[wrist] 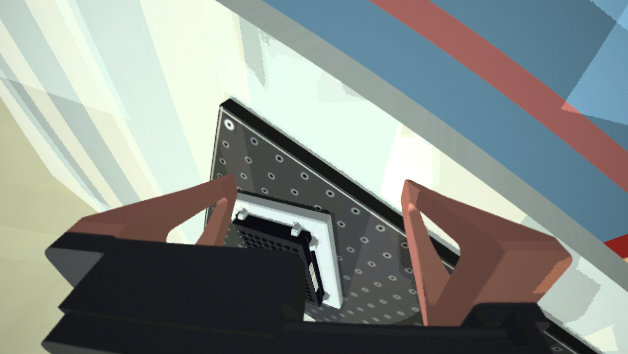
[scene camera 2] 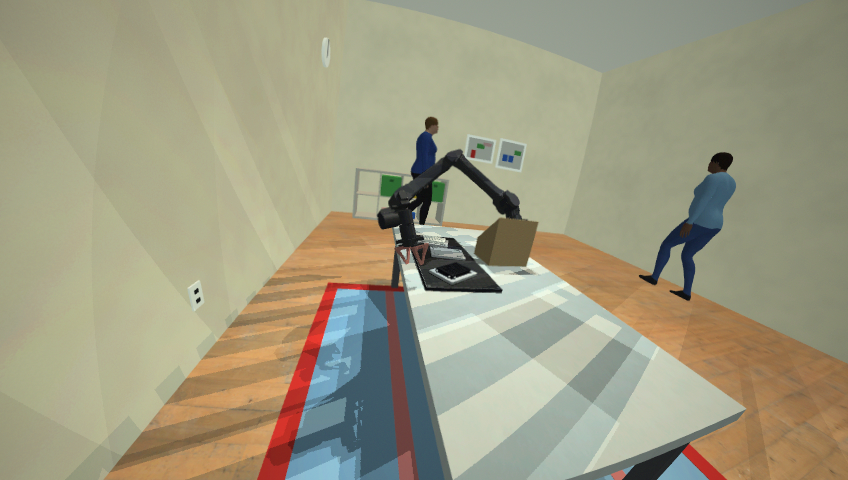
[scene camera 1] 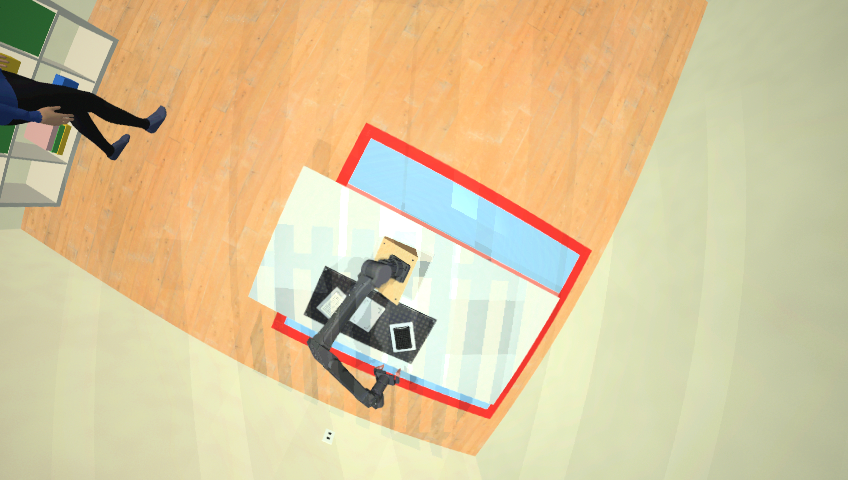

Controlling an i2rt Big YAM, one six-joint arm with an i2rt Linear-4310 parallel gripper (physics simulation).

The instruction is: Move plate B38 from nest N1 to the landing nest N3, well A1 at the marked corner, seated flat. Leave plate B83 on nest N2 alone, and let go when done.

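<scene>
A black well plate (scene camera 1: 402, 337) (scene camera 2: 454, 270) (wrist: 272, 242) sits in a white nest (scene camera 1: 401, 324) (scene camera 2: 443, 277) (wrist: 334, 272) at one end of the black perforated board (scene camera 1: 425, 327) (scene camera 2: 482, 284) (wrist: 370, 260). A pale middle nest (scene camera 1: 368, 315) (scene camera 2: 446, 253) and a whitish plate (scene camera 1: 329, 302) (scene camera 2: 437, 240) at the far end also show. The plate and nest labels are not readable. My gripper (scene camera 1: 388, 371) (scene camera 2: 413, 259) (wrist: 317, 186) is open and empty, off the board's long edge on the side away from the arm's base. In the wrist view its body hides part of the black plate.
The arm's base stands on a wooden block (scene camera 1: 389, 291) (scene camera 2: 514, 243) beside the board on the white table (scene camera 1: 464, 333) (scene camera 2: 535, 356). The arm passes above the board. One person (scene camera 2: 424, 151) stands beyond the table by a shelf, another (scene camera 2: 711, 196) at the right.
</scene>
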